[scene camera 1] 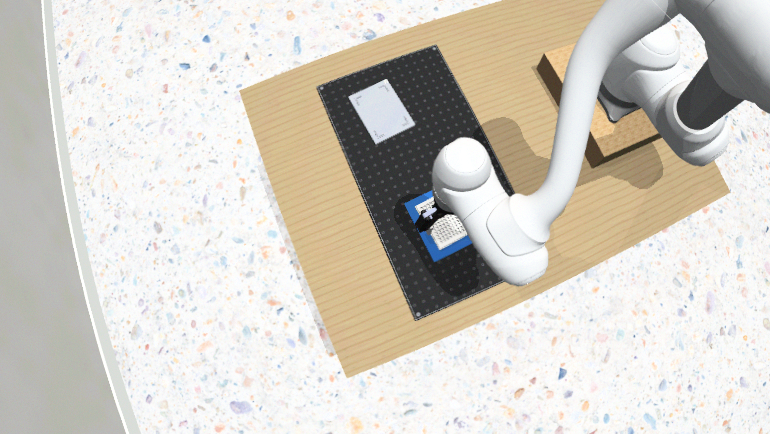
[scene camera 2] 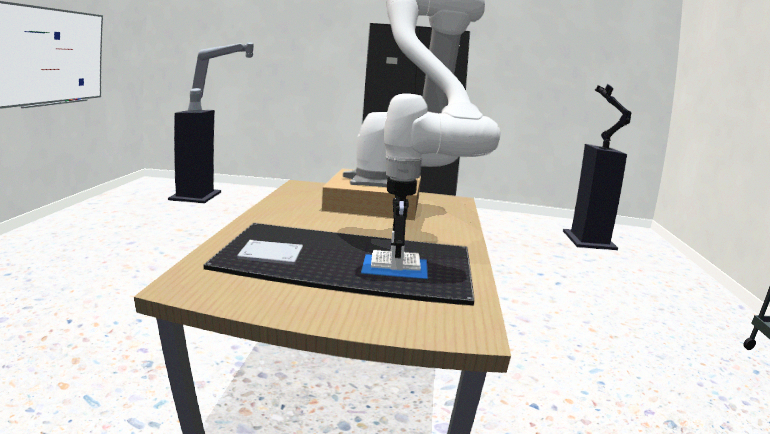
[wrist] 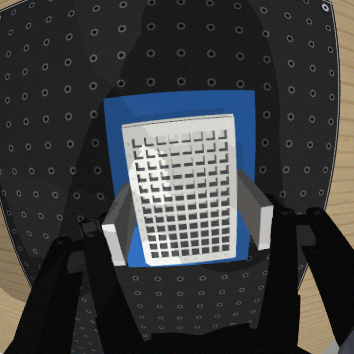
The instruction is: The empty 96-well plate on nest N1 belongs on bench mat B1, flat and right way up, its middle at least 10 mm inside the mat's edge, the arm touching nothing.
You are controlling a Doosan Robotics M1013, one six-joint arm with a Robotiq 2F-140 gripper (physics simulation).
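Places are measured from the arm's base along level axes (x right, y up, z back), in centimetres.
Where they show: gripper, fingertip midpoint: (scene camera 1: 442,221) (scene camera 2: 396,262) (wrist: 184,192); arm's base, origin of the base link: (scene camera 1: 617,87) (scene camera 2: 375,181).
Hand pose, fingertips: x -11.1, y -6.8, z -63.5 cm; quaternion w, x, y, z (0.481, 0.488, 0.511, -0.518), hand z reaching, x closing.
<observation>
Things, the pixels of their top centre, and the offset from my fingertips. Level surfaces: height alone.
- white 96-well plate, middle of its top: (wrist: 185,201) (scene camera 1: 442,219) (scene camera 2: 396,257) dx +0.2, dy +1.4, dz +0.0 cm
- blue bench mat B1, its level: dy -1.0 cm
- Nest N1, middle of its top: (scene camera 1: 381,109) (scene camera 2: 270,249) dx +34.6, dy +0.2, dz -0.3 cm
- black perforated board, its level: dy -1.2 cm
- wooden table, its level: dy -2.5 cm
The white 96-well plate (scene camera 1: 450,232) (scene camera 2: 381,259) (wrist: 185,150) is level and right way up, over the blue bench mat B1 (scene camera 1: 439,255) (scene camera 2: 372,271) (wrist: 180,102). It is on the mat or very slightly above it; I cannot tell which. Blue shows around much of the plate; in the wrist view its near edge lines up close to the mat's near edge. My gripper (scene camera 1: 443,217) (scene camera 2: 397,262) (wrist: 184,192) is shut on the plate, one pad at each long side. The arm hides part of plate and mat in scene camera 1. Nest N1 (scene camera 1: 381,112) (scene camera 2: 269,251) is empty.
Mat and nest lie on a black perforated board (scene camera 1: 372,177) (scene camera 2: 323,269) (wrist: 50,125) on the wooden table (scene camera 1: 301,215) (scene camera 2: 301,318). The arm's wooden base block (scene camera 1: 620,145) (scene camera 2: 366,202) stands behind the board.
</observation>
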